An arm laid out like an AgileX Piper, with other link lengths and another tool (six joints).
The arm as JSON. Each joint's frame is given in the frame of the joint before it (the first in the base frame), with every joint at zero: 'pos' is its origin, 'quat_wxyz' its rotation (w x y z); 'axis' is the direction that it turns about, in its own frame. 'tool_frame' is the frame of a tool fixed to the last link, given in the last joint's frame.
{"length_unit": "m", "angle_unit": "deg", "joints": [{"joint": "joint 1", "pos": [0.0, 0.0, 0.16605], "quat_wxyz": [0.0, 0.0, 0.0, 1.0], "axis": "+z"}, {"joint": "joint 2", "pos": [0.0, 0.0, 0.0], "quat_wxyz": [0.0, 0.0, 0.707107, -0.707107], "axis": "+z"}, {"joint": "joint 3", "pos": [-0.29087, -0.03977, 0.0], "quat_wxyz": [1.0, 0.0, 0.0, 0.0], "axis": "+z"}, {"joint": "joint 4", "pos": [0.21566, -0.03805, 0.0], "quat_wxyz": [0.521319, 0.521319, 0.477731, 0.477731], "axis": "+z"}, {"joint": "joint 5", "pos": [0.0, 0.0, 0.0], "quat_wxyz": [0.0, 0.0, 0.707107, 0.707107], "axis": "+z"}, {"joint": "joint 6", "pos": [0.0, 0.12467, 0.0], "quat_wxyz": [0.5, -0.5, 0.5, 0.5], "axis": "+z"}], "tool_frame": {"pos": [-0.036, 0.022, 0.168], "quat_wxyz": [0.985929, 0.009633, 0.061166, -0.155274]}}
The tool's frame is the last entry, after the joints.
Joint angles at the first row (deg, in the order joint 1, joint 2, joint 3, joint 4, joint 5, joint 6):
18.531, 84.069, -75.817, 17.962, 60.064, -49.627
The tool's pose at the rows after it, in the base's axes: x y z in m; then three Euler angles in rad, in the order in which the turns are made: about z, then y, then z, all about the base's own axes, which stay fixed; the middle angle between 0 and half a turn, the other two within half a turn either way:
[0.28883 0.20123 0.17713 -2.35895 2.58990 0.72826]
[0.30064 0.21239 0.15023 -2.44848 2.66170 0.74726]
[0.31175 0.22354 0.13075 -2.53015 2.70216 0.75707]
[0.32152 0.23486 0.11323 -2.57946 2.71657 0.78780]
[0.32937 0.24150 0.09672 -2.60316 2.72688 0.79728]
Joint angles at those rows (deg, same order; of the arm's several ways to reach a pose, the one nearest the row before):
22.241, 91.752, -80.909, 15.247, 61.339, -52.783
25.630, 99.290, -85.850, 12.127, 62.234, -54.506
28.092, 105.140, -90.353, 10.067, 62.882, -56.484
29.536, 109.601, -93.163, 9.626, 62.170, -59.577
30.182, 112.862, -94.428, 9.362, 60.774, -60.952

